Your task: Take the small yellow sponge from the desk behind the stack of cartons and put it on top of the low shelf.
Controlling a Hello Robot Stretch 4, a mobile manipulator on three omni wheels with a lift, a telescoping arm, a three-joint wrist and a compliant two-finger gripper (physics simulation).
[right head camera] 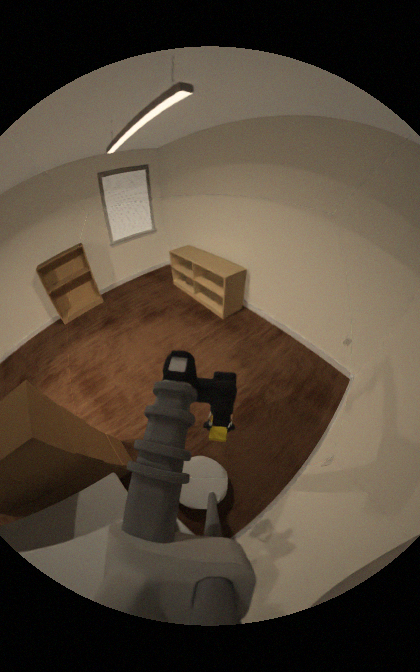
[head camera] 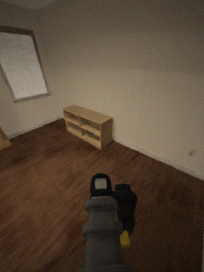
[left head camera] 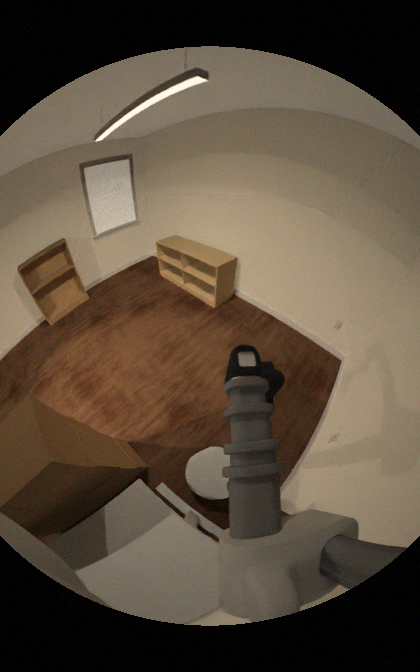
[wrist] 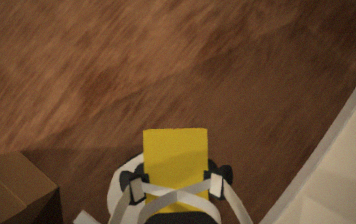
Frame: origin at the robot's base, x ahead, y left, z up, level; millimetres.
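Seen in the pictures: gripper, fingertip midpoint: (wrist: 176, 174).
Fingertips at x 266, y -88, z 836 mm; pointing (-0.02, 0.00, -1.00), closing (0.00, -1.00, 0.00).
Observation:
A point is followed by its place in that frame.
My gripper (right head camera: 218, 427) (wrist: 176, 174) {x 266, y -88, z 836 mm} is shut on the small yellow sponge (head camera: 125, 239) {x 234, y -101, z 867 mm} (right head camera: 218, 434) (wrist: 175, 150) {x 297, y -88, z 866 mm}, with a fingertip on each side of it, held up above the dark wood floor. The low shelf (head camera: 106, 131) {x 1961, y -163, z 346 mm} (left head camera: 226, 280) (right head camera: 234, 293) is light wood with open compartments and stands across the room against the right wall, well beyond the gripper. The stack of cartons (left head camera: 75, 450) (right head camera: 65, 430) (wrist: 25, 182) {x 77, y 597, z 136 mm} is brown and stands at the lower left. The desk (left head camera: 155, 560) (right head camera: 95, 505) is pale grey and lies beside the cartons, low in both side head views.
A taller wooden bookcase (left head camera: 71, 267) (right head camera: 88, 270) stands by the left wall. The round white base (left head camera: 207, 472) (right head camera: 204, 482) shows below the arm. The right wall, with its white skirting, runs close on the right. A window (head camera: 22, 65) {x 3034, y 1603, z 1463 mm} is at the back left.

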